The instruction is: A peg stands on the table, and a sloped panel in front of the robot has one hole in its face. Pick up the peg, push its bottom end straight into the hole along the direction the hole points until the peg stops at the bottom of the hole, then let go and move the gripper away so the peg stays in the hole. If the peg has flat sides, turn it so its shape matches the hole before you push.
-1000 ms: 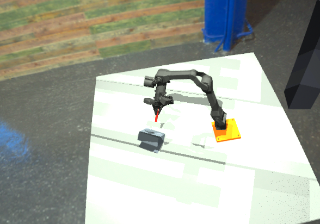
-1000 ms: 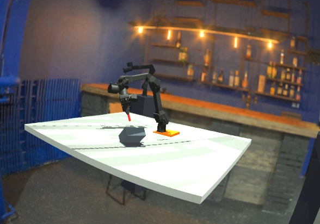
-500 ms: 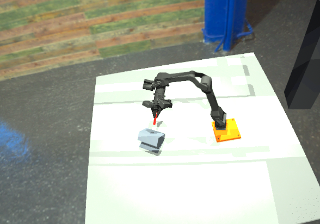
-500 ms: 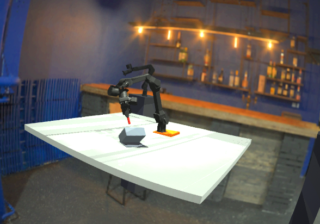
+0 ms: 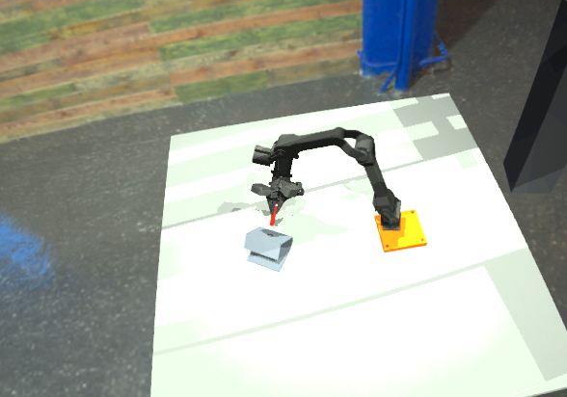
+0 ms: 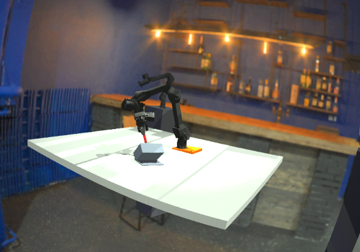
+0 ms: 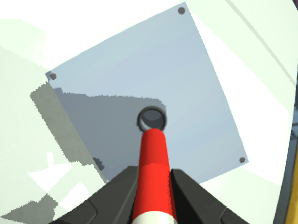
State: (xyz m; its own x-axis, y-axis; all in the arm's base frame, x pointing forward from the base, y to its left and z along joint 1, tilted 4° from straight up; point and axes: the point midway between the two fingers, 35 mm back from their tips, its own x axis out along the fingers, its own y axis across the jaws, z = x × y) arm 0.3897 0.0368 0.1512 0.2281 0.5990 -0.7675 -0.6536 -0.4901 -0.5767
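Now: gripper tip 2 cm short of the sloped panel, 7 cm to the right of it and 8 cm above it. Round my gripper tip: red peg 1 cm to the right, 1 cm above.
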